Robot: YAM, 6 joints.
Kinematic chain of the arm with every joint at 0, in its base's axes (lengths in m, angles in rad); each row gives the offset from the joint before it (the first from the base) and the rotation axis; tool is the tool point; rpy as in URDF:
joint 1: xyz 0 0 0.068 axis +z
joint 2: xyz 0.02 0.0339 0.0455 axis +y
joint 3: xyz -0.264 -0.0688 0 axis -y
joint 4: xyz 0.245 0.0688 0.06 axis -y
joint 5: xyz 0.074 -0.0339 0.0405 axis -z
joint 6: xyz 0.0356 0 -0.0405 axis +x
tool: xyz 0 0 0 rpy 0 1.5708 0
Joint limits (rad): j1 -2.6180..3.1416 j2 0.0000..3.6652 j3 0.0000..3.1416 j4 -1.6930..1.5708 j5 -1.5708..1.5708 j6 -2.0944..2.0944
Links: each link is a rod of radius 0.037 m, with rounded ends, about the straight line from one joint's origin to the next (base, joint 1, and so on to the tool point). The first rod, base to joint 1, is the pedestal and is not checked.
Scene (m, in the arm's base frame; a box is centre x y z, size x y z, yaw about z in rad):
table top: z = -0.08
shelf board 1: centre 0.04 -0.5 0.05 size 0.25 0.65 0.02 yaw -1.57
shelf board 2: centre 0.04 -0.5 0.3 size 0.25 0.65 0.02 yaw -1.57
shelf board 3: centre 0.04 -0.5 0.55 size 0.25 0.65 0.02 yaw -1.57
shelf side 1: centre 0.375 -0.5 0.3 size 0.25 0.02 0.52 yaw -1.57
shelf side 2: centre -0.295 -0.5 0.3 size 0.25 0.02 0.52 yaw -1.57
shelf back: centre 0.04 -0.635 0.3 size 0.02 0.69 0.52 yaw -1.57
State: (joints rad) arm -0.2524 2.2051 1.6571 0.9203 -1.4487 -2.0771
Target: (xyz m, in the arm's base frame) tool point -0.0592 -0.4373 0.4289
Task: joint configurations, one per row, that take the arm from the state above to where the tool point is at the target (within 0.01 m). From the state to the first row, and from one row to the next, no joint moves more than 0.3 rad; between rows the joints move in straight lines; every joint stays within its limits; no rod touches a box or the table.
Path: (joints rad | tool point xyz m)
1: -0.0060 1.9097 1.5939 1.0132 -1.4661 -2.0771 | 0.4191 0.0329 0.3933
2: 0.2404 1.6143 1.5308 1.1062 -1.4836 -2.0771 | 0.3031 0.1108 0.4824
3: 0.4868 1.3189 1.4676 1.1991 -1.5010 -2.0771 | 0.1642 0.1271 0.5394
4: 0.7332 1.0236 1.4044 1.2920 -1.5185 -2.0771 | 0.0357 0.0800 0.5612
5: 0.9796 0.7282 1.3412 1.3849 -1.5359 -2.0771 | -0.0531 -0.0153 0.5477
6: 1.2260 0.4328 1.2781 1.4779 -1.5534 -2.0771 | -0.0852 -0.1319 0.5018
7: 1.4724 0.1374 1.2149 1.5708 -1.5708 -2.0771 | -0.0594 -0.2388 0.4289
8: 1.4812 0.2058 1.4600 1.5190 -1.5503 -2.0771 | -0.0613 -0.2845 0.4459
9: 1.4901 0.2742 1.7051 1.4673 -1.5298 -2.0771 | -0.0623 -0.3287 0.4541
10: 1.4989 0.3426 1.9502 1.4155 -1.5093 -2.0771 | -0.0623 -0.3698 0.4538
11: 1.5077 0.4110 2.1952 1.3637 -1.4888 -2.0771 | -0.0612 -0.4064 0.4452
12: 1.5166 0.4794 2.4403 1.3119 -1.4683 -2.0771 | -0.0592 -0.4373 0.4289

